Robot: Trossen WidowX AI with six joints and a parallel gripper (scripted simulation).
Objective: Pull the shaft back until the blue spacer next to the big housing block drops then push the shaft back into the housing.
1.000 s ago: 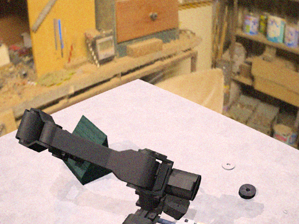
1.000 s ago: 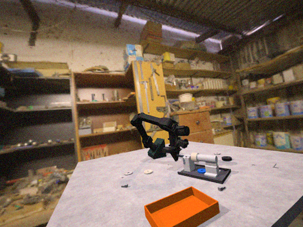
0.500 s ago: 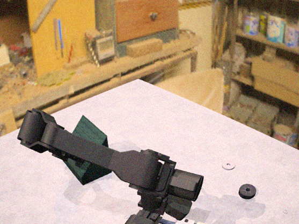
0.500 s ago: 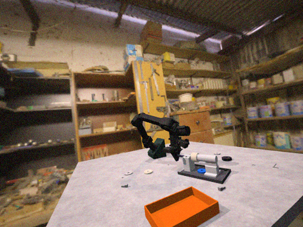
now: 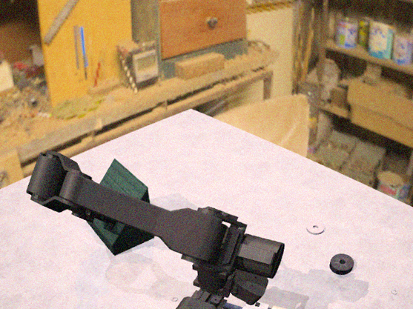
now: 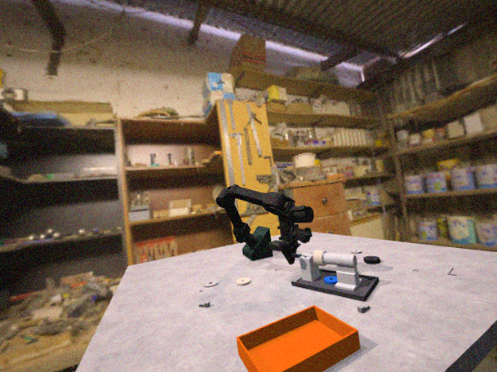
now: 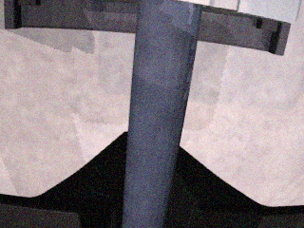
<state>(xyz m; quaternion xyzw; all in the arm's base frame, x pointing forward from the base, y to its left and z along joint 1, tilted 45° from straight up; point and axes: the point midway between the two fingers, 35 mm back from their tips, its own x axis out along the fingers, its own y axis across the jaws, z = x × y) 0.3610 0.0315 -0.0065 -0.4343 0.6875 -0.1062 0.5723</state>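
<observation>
The shaft lies 6 cm ahead of my gripper tip, 3 cm to the left of it and 3 cm above it. From my gripper tip the other things lie so: black ring (33 cm to the left, 6 cm ahead, 4 cm below); white disc (18 cm to the right, 5 cm behind, 4 cm below); blue spacer (13 cm ahead, 7 cm to the left, 3 cm below).
</observation>
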